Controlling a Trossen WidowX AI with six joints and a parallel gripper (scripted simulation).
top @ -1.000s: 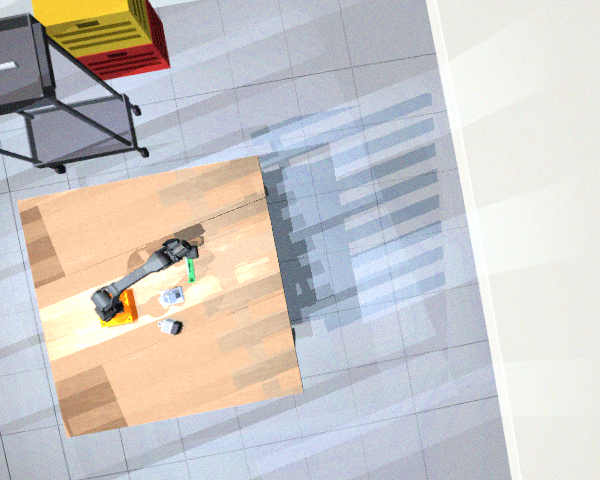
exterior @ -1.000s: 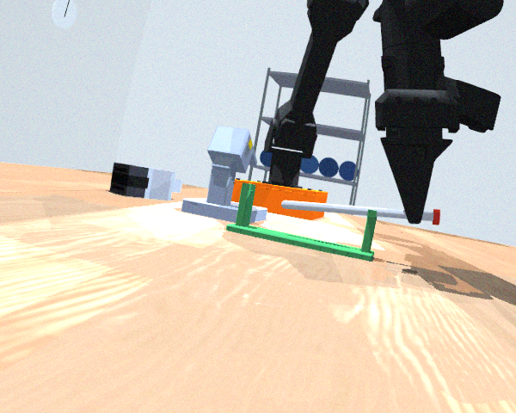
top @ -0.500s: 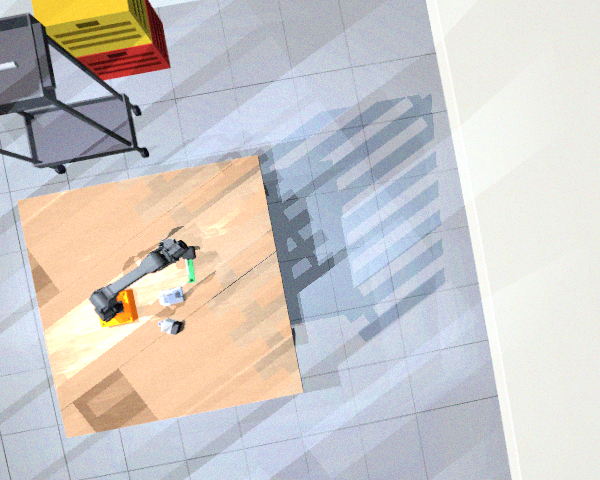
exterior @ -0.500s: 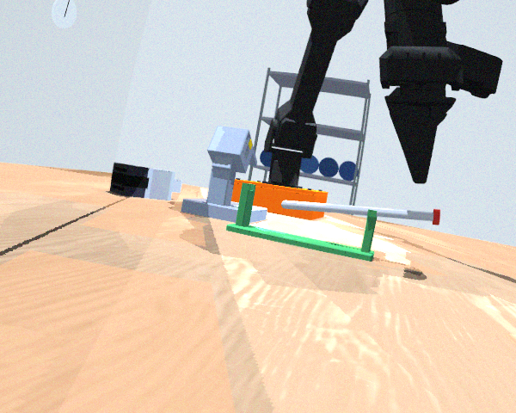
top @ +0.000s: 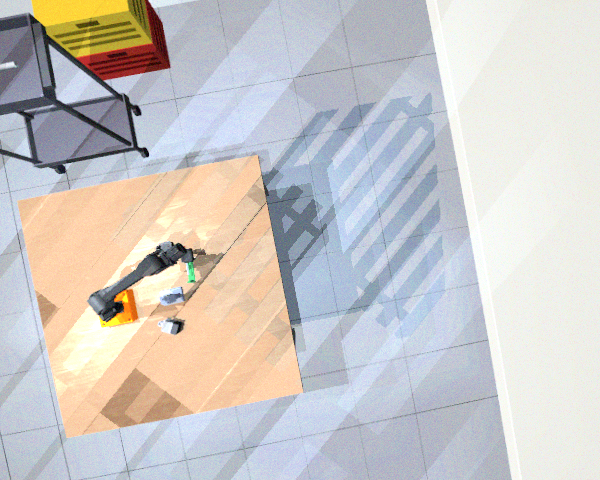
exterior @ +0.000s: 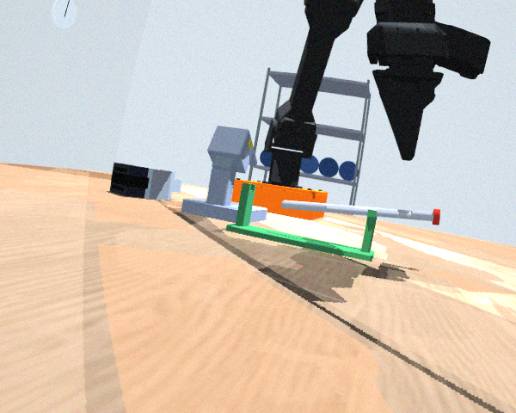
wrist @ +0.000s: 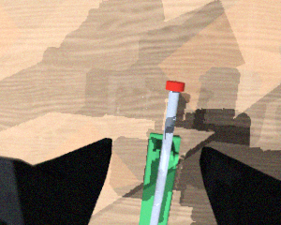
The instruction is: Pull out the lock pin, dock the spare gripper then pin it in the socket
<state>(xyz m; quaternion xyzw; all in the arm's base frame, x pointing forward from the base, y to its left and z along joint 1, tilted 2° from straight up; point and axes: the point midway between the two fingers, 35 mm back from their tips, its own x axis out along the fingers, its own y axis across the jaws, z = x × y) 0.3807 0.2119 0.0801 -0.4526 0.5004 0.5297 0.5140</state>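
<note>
Right now the green cradle is 10 mm ahead of my gripper tip, 90 mm to the right of it and 70 mm below it. From my gripper tip the other things lie so: spare gripper 150 mm behind, 360 mm to the right, 70 mm below; mount 100 mm behind, 210 mm to the right, 40 mm below.
</note>
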